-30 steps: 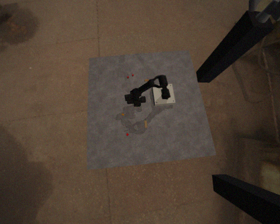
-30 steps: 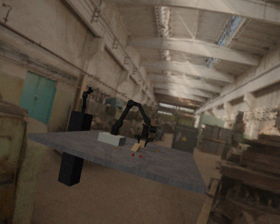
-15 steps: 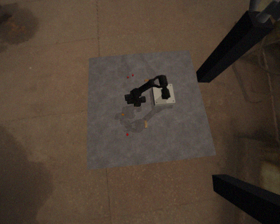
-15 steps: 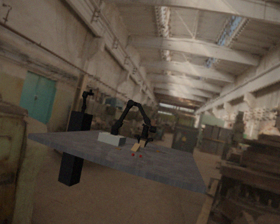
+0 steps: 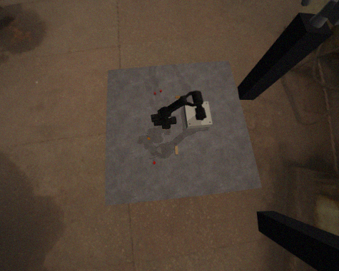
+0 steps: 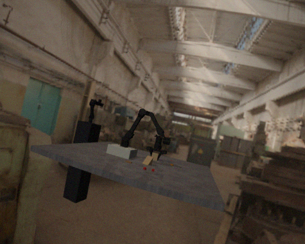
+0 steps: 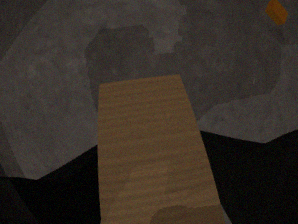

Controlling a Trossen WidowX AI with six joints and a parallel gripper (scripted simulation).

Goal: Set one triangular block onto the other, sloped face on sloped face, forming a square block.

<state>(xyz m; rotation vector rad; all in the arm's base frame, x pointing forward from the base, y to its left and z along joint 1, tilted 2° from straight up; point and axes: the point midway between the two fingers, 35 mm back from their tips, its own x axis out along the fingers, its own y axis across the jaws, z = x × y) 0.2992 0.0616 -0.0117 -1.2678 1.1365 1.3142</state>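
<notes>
Now: gripper tip 10 mm to the left of the tan triangular block and 10 mm below it. From my gripper tip the other things lie so: orange bit: 150 mm ahead, 120 mm to the left, 30 mm below.
</notes>
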